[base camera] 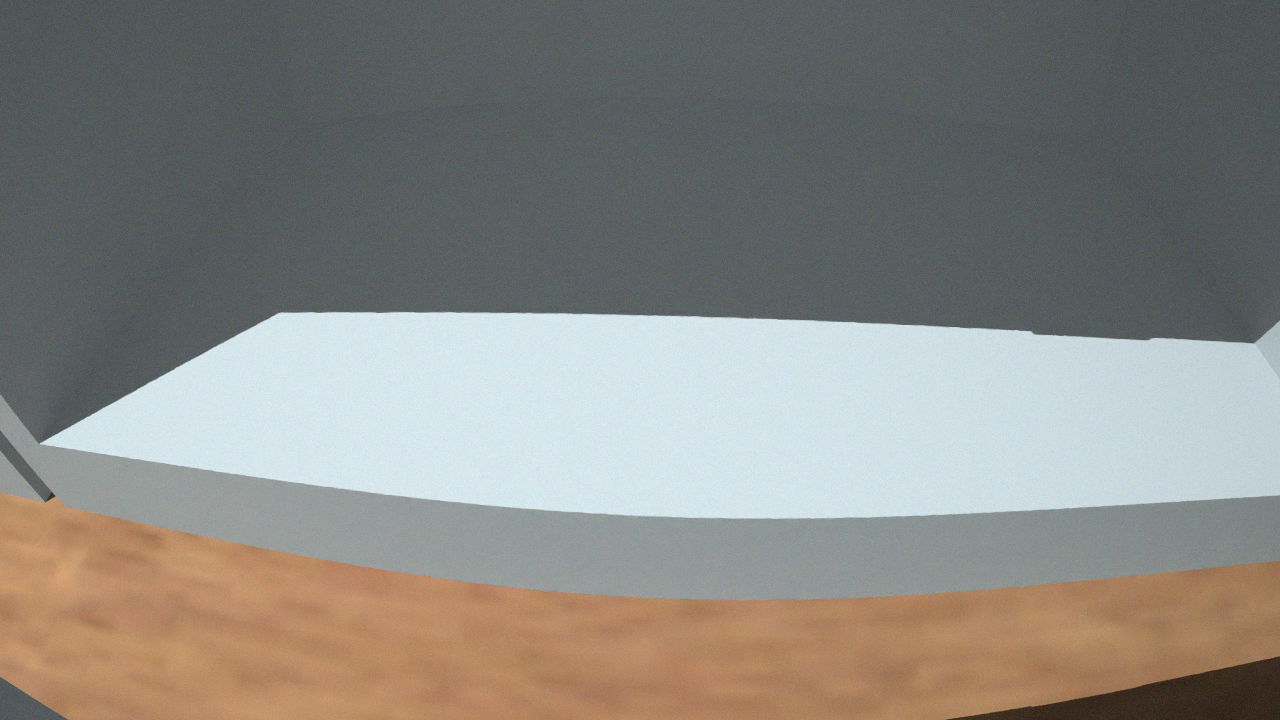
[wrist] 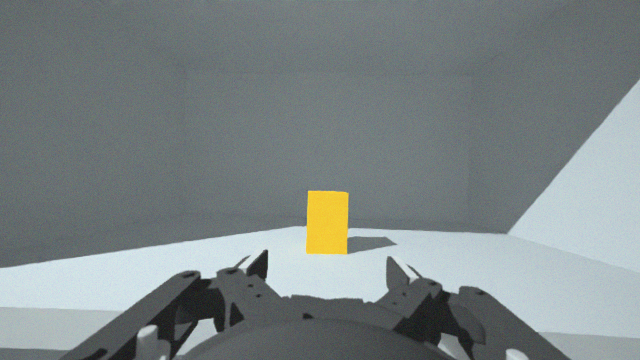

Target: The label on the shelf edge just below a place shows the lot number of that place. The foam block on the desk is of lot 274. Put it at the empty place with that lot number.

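Places are measured from the arm's base along level axes (x ahead, y down, z left), in metres.
Pixels of known places: gripper, fingertip midpoint: [wrist: 326,266].
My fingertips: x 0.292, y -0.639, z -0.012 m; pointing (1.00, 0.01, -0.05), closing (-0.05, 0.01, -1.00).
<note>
Behind a point stands the place of what it marks.
The yellow foam block [wrist: 327,222] @[x 0.448, y -0.640, z -0.021 m] stands upright on the pale shelf board [wrist: 200,265] @[x 0.399, y -0.594, z 0.135 m] inside a grey compartment in the wrist view, with its shadow to the right. My gripper [wrist: 326,266] @[x 0.292, y -0.639, z -0.012 m] is open and empty. Its two fingertips are spread wide in front of the block, apart from it, one to each side. The block and the gripper do not show in the base camera view. No shelf label with a lot number shows in either view, so the place's number cannot be read.
In the base camera view, a pale board [base camera: 671,411] @[x 0.367, y 0.321, z 0.003 m] with a grey front edge [base camera: 671,555] @[x 0.304, y 0.353, z 0.002 m] lies between dark grey walls. A wooden surface [base camera: 447,635] @[x 0.273, y 0.397, z 0.119 m] runs below that edge. In the wrist view, a pale side wall [wrist: 590,185] @[x 0.463, y -0.706, z -0.428 m] rises on the right of the block.
</note>
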